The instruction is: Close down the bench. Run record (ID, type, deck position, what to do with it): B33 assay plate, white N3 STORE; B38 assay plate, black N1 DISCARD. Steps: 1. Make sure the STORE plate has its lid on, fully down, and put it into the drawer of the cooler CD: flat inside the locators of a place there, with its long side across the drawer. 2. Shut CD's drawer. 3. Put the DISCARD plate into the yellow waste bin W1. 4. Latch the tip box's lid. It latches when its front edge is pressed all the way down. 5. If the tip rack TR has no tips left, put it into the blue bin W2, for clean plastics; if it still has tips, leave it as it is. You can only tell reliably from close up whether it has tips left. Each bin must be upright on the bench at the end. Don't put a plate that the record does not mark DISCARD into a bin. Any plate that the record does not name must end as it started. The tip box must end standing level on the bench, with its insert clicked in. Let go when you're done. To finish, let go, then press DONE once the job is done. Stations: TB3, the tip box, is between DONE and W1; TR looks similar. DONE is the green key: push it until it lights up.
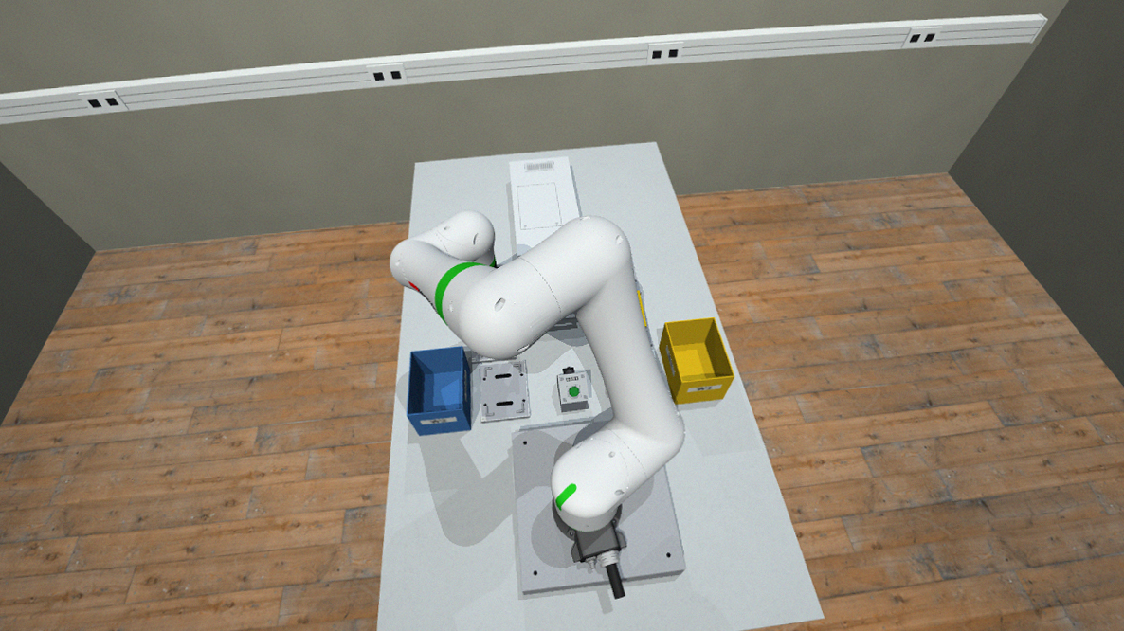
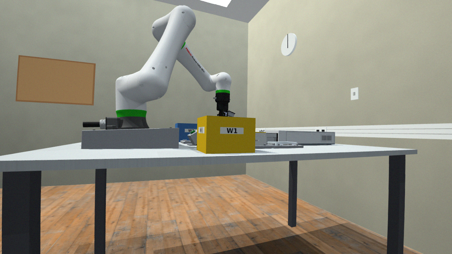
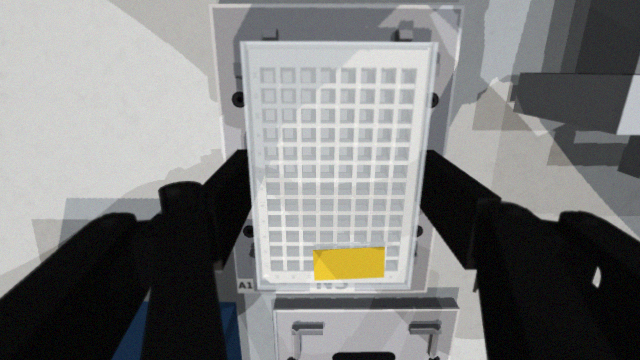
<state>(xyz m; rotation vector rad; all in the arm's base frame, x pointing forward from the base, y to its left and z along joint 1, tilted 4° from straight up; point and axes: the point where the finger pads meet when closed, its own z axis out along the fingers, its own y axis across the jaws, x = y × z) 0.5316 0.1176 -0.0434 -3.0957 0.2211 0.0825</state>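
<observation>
The clear plate lid is 20 mm below my hand. Round my hand: N1 label 100 mm ahead, 30 mm below, 20 mm to the right; then grey N3 nest 40 mm below; then white plate 20 mm below.
</observation>
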